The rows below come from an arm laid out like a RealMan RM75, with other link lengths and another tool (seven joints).
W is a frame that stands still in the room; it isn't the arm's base.
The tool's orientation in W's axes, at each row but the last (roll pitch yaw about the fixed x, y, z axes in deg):
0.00, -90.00, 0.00
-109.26, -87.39, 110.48
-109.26, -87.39, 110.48
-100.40, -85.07, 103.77
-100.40, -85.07, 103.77
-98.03, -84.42, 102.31
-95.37, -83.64, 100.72
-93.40, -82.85, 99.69
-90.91, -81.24, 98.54
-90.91, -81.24, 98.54
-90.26, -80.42, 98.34
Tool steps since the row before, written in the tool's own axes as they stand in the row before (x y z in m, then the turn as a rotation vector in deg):
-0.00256, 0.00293, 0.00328, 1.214, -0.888, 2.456
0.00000, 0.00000, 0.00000, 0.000, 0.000, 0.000
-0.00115, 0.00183, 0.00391, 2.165, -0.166, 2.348
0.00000, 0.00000, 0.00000, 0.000, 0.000, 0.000
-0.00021, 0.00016, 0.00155, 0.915, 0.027, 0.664
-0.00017, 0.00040, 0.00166, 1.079, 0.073, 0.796
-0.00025, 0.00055, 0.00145, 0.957, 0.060, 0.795
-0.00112, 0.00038, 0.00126, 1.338, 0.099, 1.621
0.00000, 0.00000, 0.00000, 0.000, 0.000, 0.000
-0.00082, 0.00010, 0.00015, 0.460, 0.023, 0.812
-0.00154, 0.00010, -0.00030, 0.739, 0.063, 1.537
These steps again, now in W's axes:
-0.00328, 0.00293, -0.00256, -2.456, -0.888, 1.214
0.00000, 0.00000, 0.00000, 0.000, 0.000, 0.000
-0.00393, 0.00169, -0.00129, -2.378, -0.124, 2.135
0.00000, 0.00000, 0.00000, 0.000, 0.000, 0.000
-0.00155, 0.00005, -0.00025, -0.683, 0.064, 0.899
-0.00168, 0.00026, -0.00023, -0.821, 0.115, 1.056
-0.00149, 0.00038, -0.00032, -0.817, 0.089, 0.936
-0.00127, 0.00010, -0.00117, -1.650, 0.083, 1.303
0.00000, 0.00000, 0.00000, 0.000, 0.000, 0.000
-0.00014, -0.00005, -0.00083, -0.818, -0.016, 0.449
0.00032, -0.00011, -0.00153, -1.548, -0.033, 0.717

